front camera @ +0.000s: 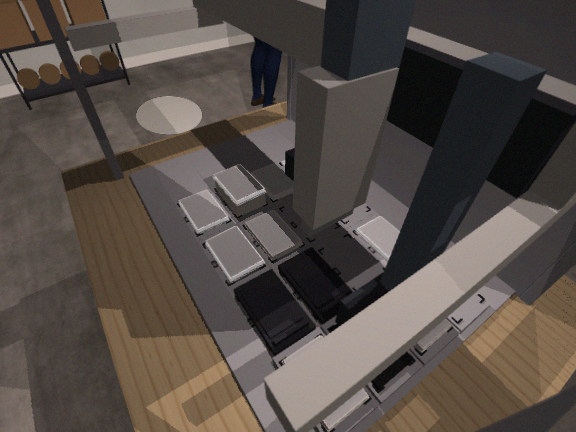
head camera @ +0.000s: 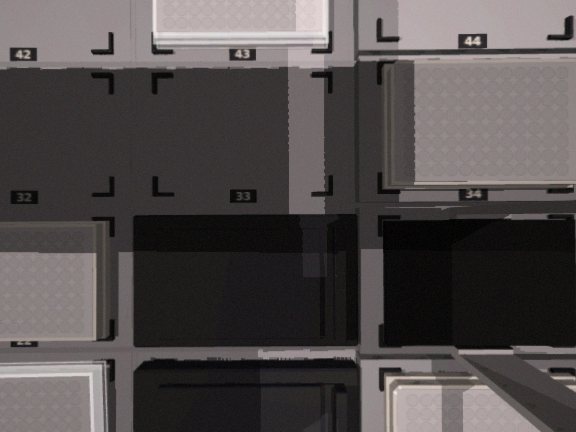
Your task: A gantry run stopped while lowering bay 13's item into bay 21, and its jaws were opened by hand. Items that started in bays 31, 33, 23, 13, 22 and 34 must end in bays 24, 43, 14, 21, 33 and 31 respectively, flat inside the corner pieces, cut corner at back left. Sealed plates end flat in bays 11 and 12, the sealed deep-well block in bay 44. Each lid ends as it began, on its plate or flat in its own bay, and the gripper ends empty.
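Frame: origin at the robot's base, x ahead, y left, z up, level; metres.
Seen in the pictures: gripper, between the fingertips: (head camera: pixel 475 281); robot's base, origin of its link: (front camera: pixel 178 204).
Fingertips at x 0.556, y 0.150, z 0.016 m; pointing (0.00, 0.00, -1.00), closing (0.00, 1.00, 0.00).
Offsets run from my fingertips to a thing's top centre. "pt": to the spot under its first point. Level surfaces: height alone.
In the head view a clear plate @[pt dx -0.163, dy +0.186, dz -0.002 m] (head camera: pixel 240 17) lies in bay 43, and bay 33's bare floor @[dz -0.016 m] (head camera: pixel 220 135) shows between its corner pieces. A grey plate @[dx +0.000, dy +0.107, dz +0.012 m] (head camera: pixel 490 122) lies in bay 34, another grey plate @[dx -0.328, dy +0.000, dz -0.002 m] (head camera: pixel 47 290) in bay 22. Black items fill bay 23 @[dx -0.160, dy +0.001, dz +0.015 m] (head camera: pixel 230 295) and bay 24 @[pt dx +0.020, dy -0.009, dz +0.006 m] (head camera: pixel 510 295); a black item @[pt dx -0.170, dy -0.081, dz +0.007 m] (head camera: pixel 230 405) is below 23. Pale plates show at bottom left (head camera: pixel 40 405) and bottom right (head camera: pixel 420 410). In the front view a tall block @[dx -0.490, dy -0.001, dz +0.040 m] (front camera: pixel 240 192) has a light top. My jaws are not visible; the wrist housing (front camera: pixel 340 150) is raised over the deck.
The parked dark blue column (front camera: pixel 450 175) stands right of the housing. A pale beam (front camera: pixel 400 345) crosses the front and hides several near bays. Bays 32 and 42 partly show at the head view's left. Bay 44's light floor (head camera: pixel 480 17) shows at top right.
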